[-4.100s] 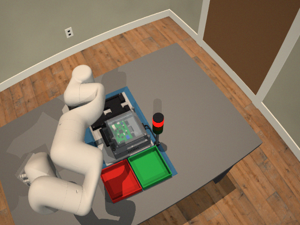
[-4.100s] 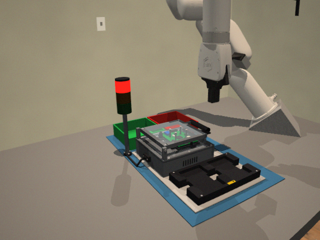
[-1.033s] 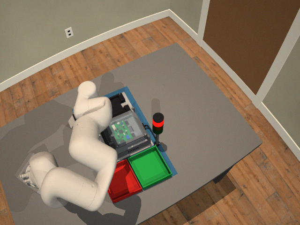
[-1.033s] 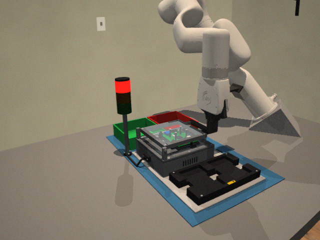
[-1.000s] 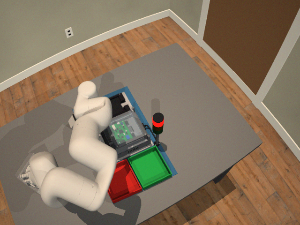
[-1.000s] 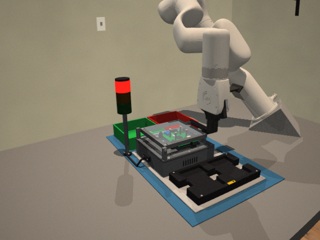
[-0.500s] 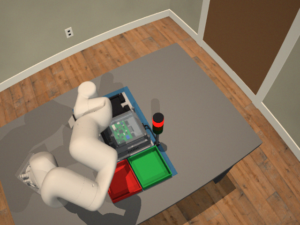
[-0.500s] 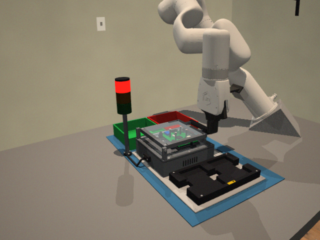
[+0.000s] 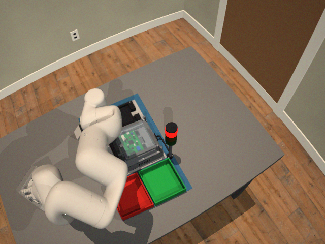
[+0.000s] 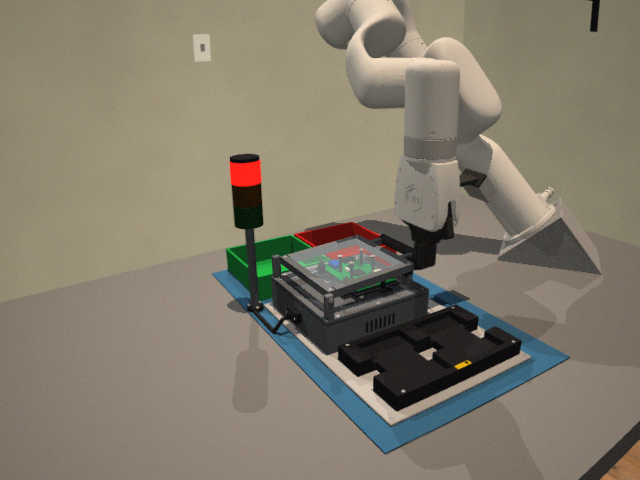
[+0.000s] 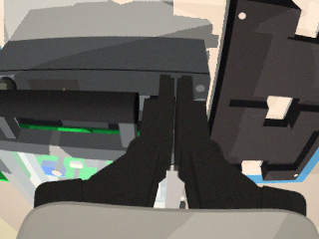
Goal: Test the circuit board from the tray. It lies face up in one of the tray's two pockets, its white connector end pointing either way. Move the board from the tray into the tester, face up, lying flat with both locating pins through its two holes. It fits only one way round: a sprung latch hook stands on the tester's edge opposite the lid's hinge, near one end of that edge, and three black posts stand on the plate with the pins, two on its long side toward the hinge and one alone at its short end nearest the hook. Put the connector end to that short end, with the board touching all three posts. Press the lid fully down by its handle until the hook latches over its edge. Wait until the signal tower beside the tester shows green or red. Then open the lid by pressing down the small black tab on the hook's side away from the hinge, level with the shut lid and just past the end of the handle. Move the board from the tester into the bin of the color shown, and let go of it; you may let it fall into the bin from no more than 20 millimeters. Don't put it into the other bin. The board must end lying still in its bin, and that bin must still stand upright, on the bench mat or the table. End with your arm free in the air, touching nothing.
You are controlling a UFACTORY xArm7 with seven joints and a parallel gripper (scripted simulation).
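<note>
Now: the latch hook 20 mm ahead of my hand, 10 mm to the right of it and 20 mm below it. The rest, counted from my hand: tester plate 90 mm ahead, 60 mm to the right, 40 mm below; then clear lid 80 mm ahead, 70 mm to the right, 10 mm below; then red bin 30 mm behind, 260 mm to the right, 90 mm below.
</note>
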